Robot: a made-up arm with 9 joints. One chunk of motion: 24 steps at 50 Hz.
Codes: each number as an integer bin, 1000 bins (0 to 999) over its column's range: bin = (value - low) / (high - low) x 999, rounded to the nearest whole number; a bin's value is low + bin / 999 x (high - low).
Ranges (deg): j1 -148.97..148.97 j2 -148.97..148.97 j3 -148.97..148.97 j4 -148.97..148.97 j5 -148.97..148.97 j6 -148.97..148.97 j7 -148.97..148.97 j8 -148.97..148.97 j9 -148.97..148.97
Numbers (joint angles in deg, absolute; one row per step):
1: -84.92 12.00 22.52 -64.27 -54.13 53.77 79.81 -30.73 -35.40
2: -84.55 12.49 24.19 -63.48 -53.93 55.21 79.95 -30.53 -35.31
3: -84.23 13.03 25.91 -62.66 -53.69 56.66 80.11 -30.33 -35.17
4: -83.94 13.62 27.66 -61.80 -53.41 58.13 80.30 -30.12 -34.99
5: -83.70 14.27 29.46 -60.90 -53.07 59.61 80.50 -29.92 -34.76
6: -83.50 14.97 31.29 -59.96 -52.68 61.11 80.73 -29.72 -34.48
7: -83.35 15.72 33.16 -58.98 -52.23 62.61 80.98 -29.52 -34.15
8: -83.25 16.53 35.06 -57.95 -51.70 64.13 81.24 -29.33 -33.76
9: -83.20 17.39 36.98 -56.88 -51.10 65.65 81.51 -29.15 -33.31
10: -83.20 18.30 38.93 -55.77 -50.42 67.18 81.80 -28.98 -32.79
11: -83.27 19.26 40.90 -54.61 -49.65 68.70 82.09 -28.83 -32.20
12: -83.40 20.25 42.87 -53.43 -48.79 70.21 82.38 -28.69 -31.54
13: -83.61 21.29 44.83 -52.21 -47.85 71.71 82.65 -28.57 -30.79
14: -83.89 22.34 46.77 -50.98 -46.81 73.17 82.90 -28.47 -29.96
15: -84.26 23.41 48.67 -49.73 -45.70 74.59 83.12 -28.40 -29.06
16: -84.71 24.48 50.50 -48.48 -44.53 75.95 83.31 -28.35 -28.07
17: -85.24 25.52 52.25 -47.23 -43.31 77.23 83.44 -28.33 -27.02
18: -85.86 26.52 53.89 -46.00 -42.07 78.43 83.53 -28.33 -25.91
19: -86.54 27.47 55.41 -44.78 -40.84 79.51 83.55 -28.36 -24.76
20: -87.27 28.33 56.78 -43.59 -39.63 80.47 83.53 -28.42 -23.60
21: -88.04 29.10 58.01 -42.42 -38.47 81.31 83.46 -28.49 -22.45
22: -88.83 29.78 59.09 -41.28 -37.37 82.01 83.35 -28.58 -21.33
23: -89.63 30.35 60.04 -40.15 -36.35 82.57 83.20 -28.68 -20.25
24: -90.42 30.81 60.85 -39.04 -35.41 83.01 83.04 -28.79 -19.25
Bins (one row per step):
1: 215 540 575 284 318 680 767 396 381
2: 216 541 581 287 319 685 768 397 381
3: 217 543 586 289 319 689 768 398 382
4: 218 545 592 292 320 694 769 399 382
5: 219 547 598 295 322 699 769 399 383
6: 220 550 604 298 323 704 770 400 384
7: 220 552 611 302 324 709 771 401 385
8: 220 555 617 305 326 715 772 401 386
9: 221 558 623 309 328 720 773 402 388
10: 221 561 630 313 330 725 774 402 390
11: 220 564 637 316 333 730 775 403 392
12: 220 567 643 320 336 735 776 403 394
13: 219 571 650 324 339 740 777 404 396
14: 218 574 656 329 343 745 777 404 399
15: 217 578 663 333 346 750 778 404 402
16: 215 582 669 337 350 754 779 404 405
17: 214 585 675 341 354 758 779 405 409
18: 212 588 680 345 358 762 780 405 413
19: 209 592 685 349 363 766 780 404 416
20: 207 594 690 353 367 769 780 404 420
21: 204 597 694 357 371 772 779 404 424
22: 202 599 698 361 374 774 779 404 428
23: 199 601 701 365 378 776 778 403 432
24: 196 603 704 369 381 778 778 403 435

